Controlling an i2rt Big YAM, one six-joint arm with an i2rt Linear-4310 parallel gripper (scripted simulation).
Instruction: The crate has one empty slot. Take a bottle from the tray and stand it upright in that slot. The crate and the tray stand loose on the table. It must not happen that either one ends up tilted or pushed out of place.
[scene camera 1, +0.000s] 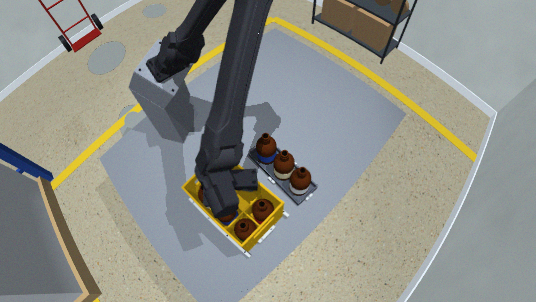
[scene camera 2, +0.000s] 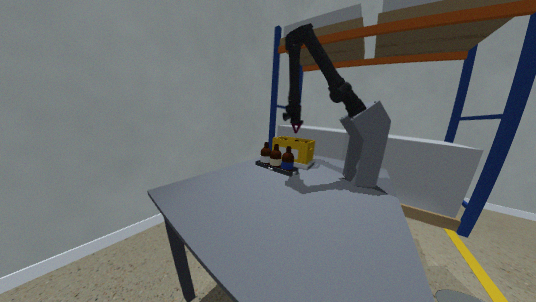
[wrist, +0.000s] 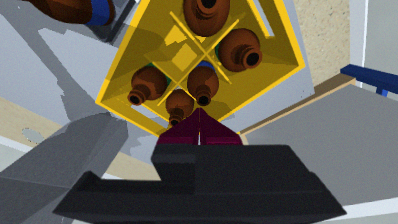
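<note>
My gripper (wrist: 199, 111) visible. Yellow crate (wrist: 159, 39), glass bottle (wrist: 179, 104) visible too.
</note>
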